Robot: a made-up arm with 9 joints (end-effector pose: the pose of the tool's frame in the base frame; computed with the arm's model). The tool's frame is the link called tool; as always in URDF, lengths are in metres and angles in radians. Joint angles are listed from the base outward.
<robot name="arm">
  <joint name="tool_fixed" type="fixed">
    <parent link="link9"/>
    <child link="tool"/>
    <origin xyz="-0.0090 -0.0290 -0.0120" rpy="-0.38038 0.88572 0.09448"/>
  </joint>
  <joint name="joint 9" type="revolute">
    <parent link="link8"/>
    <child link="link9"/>
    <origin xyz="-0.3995 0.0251 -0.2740" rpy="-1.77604 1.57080 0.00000"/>
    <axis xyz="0 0 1"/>
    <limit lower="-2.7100" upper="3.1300"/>
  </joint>
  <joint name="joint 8" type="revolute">
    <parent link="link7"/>
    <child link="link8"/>
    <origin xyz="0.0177 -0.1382 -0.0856" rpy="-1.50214 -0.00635 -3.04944"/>
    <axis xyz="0 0 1"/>
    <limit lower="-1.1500" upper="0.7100"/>
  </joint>
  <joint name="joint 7" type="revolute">
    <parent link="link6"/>
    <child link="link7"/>
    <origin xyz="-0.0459 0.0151 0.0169" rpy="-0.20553 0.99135 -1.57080"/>
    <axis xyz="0 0 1"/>
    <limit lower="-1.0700" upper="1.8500"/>
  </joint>
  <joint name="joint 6" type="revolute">
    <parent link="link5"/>
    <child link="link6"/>
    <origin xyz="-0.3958 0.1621 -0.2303" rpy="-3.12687 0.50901 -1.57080"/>
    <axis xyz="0 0 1"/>
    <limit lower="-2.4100" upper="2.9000"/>
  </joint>
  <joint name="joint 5" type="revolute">
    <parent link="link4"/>
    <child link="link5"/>
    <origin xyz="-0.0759 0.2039 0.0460" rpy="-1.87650 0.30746 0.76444"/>
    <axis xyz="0 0 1"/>
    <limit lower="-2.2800" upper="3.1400"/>
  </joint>
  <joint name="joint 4" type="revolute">
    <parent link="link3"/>
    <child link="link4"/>
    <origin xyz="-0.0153 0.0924 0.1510" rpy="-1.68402 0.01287 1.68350"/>
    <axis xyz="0 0 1"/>
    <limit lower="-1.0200" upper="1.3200"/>
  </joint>
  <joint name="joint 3" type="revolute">
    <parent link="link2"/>
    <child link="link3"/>
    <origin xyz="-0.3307 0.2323 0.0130" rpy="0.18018 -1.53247 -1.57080"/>
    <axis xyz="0 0 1"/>
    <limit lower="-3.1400" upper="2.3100"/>
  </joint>
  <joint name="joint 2" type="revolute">
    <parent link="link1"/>
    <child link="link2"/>
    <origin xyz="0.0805 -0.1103 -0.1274" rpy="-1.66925 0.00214 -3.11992"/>
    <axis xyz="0 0 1"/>
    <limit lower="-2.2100" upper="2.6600"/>
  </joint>
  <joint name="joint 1" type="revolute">
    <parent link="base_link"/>
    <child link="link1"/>
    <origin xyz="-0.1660 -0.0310 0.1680" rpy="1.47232 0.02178 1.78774"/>
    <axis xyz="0 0 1"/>
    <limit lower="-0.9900" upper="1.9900"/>
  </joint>
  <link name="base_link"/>
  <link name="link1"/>
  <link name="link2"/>
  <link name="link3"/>
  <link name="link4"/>
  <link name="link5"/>
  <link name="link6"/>
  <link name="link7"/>
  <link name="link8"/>
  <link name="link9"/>
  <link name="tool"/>
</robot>
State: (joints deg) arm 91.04 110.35 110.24 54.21 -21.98 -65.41 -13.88 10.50 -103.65
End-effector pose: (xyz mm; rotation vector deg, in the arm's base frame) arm 44.6 291.1 852.9 -75.44 68.84 -20.83
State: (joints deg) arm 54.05 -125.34 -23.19 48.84 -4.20 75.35 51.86 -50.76 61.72
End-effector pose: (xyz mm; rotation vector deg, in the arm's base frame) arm -22.8 -447.4 -824.2 126.13 -53.50 -26.01
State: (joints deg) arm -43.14 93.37 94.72 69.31 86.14 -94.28 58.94 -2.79 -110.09
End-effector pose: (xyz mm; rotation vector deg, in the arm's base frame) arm 163.7 105.8 -177.2 59.51 10.05 21.40
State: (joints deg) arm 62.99 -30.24 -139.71 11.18 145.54 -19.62 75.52 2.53 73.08
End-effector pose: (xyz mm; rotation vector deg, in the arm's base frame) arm -715.3 691.5 476.5 25.44 11.49 -167.29
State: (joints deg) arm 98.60 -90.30 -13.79 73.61 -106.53 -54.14 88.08 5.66 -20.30
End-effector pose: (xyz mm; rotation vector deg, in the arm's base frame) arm -338.0 251.4 -27.9 -111.57 -26.18 -94.47
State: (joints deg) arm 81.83 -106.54 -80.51 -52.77 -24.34 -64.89 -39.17 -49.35 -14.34
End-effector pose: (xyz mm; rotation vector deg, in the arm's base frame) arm -486.2 -472.8 63.6 35.91 39.10 121.64
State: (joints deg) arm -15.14 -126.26 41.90 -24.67 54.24 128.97 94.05 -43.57 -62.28
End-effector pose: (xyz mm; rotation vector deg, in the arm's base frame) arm -564.3 -703.0 -76.3 -107.34 39.30 -98.33
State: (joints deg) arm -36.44 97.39 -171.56 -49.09 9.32 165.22 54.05 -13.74 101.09
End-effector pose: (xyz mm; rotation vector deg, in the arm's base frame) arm -126.4 264.9 117.0 6.02 -78.73 155.12
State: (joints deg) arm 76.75 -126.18 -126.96 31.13 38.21 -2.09 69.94 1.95 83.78
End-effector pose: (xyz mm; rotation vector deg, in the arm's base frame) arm 15.7 570.5 -113.4 1.18 4.48 163.57
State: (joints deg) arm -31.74 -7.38 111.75 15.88 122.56 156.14 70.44 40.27 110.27
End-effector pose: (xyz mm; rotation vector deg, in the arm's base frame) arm -398.1 551.2 -789.9 92.77 60.07 47.25
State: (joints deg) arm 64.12 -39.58 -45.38 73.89 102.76 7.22 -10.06 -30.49 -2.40
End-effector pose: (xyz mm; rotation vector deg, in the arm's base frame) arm -698.3 -541.3 586.3 10.97 -0.76 83.30
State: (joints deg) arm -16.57 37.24 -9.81 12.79 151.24 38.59 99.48 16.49 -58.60
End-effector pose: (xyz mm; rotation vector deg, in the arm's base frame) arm -300.8 -296.1 445.4 36.06 24.22 121.57
